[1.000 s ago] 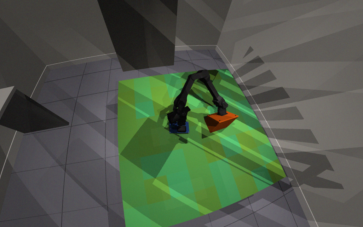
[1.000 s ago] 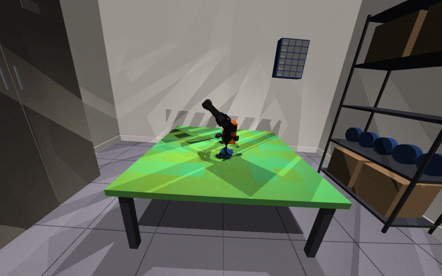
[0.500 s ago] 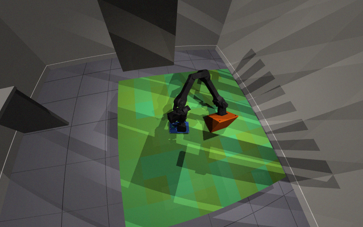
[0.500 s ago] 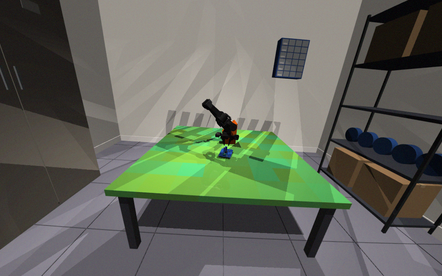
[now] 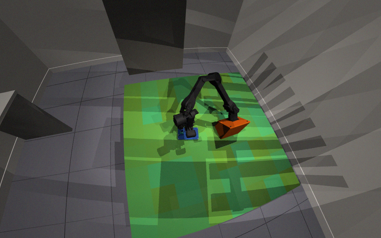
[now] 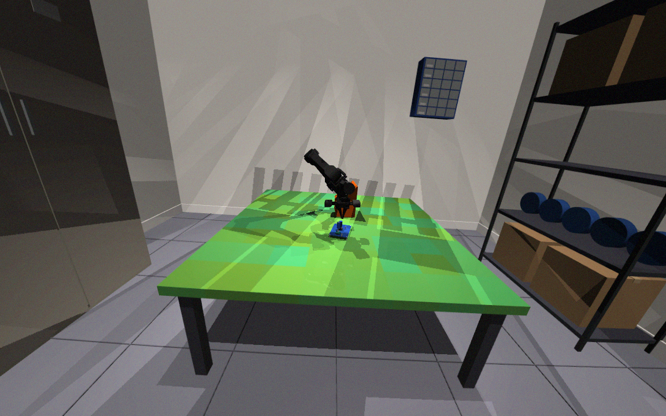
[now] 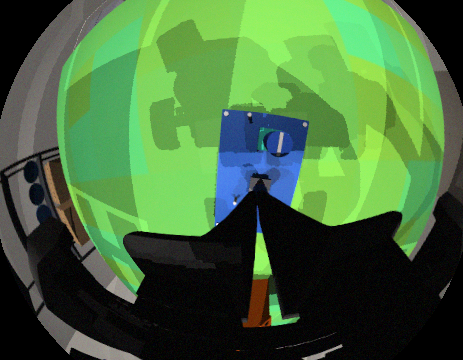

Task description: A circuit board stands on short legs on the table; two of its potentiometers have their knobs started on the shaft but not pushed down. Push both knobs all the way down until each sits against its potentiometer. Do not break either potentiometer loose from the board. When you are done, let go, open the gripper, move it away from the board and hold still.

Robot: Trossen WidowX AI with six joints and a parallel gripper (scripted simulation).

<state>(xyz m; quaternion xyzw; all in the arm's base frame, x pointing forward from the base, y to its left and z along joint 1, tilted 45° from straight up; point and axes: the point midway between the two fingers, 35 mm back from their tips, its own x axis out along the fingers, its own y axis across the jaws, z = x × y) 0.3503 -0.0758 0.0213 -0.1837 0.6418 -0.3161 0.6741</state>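
The blue knob lies 40 mm below my gripper tip and 20 mm behind it.
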